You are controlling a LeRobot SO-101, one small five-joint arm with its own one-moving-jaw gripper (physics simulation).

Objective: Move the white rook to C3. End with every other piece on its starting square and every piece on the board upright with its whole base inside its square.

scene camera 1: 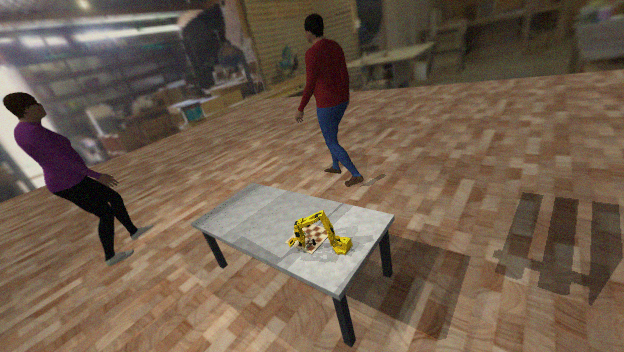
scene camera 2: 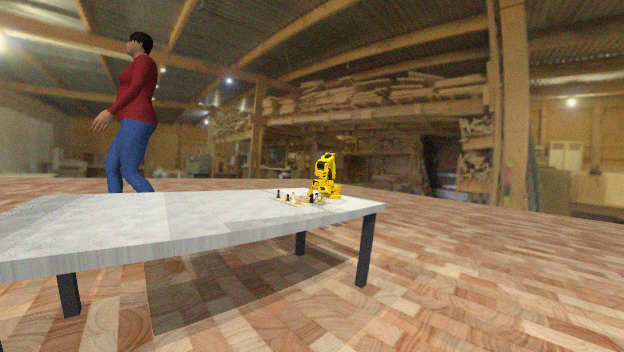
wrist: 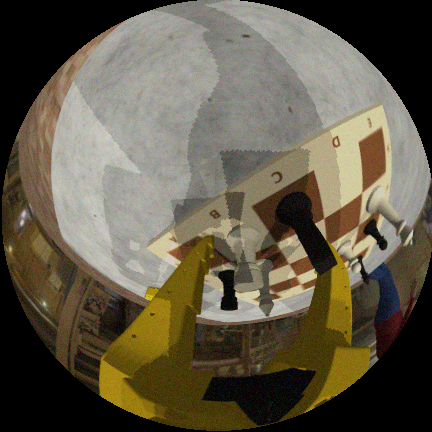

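Seen in the pictures: end effector, tool point: (scene camera 1: 304, 246) (scene camera 2: 320, 199) (wrist: 213, 243); arm's base, origin of the base link: (scene camera 1: 339, 246) (scene camera 2: 328, 197).
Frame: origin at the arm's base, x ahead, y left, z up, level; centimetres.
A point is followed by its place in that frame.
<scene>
The white rook (wrist: 247, 262) {x 19.1, y 9.0, z 2.9 cm} stands in the gap between the jaws in the wrist view, near the B label, with its base on the chessboard (wrist: 302, 160) {x 23.8, y 11.0, z 0.6 cm} (scene camera 1: 312, 251) {x 12.1, y 10.3, z 0.6 cm}. My gripper (wrist: 270, 245) is open, with a V-shaped gap between the jaws; neither jaw plainly presses on the rook. A large black piece (wrist: 307, 232) {x 22.2, y 9.5, z 3.0 cm} stands on the dark square beside the C label and covers part of the right jaw's tip. In scene camera 2 my gripper (scene camera 2: 310, 196) {x 17.9, y 10.2, z 1.8 cm} is low over the board's near end; its jaws are too small to read there. C3 is not clearly identifiable.
A black piece (wrist: 228, 290) {x 15.2, y 5.1, z 2.4 cm} and a pointed white piece (wrist: 266, 292) {x 18.4, y 4.8, z 3.2 cm} stand behind the rook. Further right are a tall white piece (wrist: 389, 215), a smaller white piece (wrist: 350, 256) {x 26.1, y 0.8, z 2.1 cm} and black pieces (wrist: 375, 234) {x 29.6, y 1.1, z 2.0 cm} (wrist: 363, 270) {x 29.5, y -6.9, z 2.8 cm}. The board lies on a grey table (scene camera 1: 260, 215) {x 73.0, y -3.2, z 0.0 cm} (scene camera 2: 220, 215) {x 65.4, y 11.4, z 0.0 cm}.
</scene>
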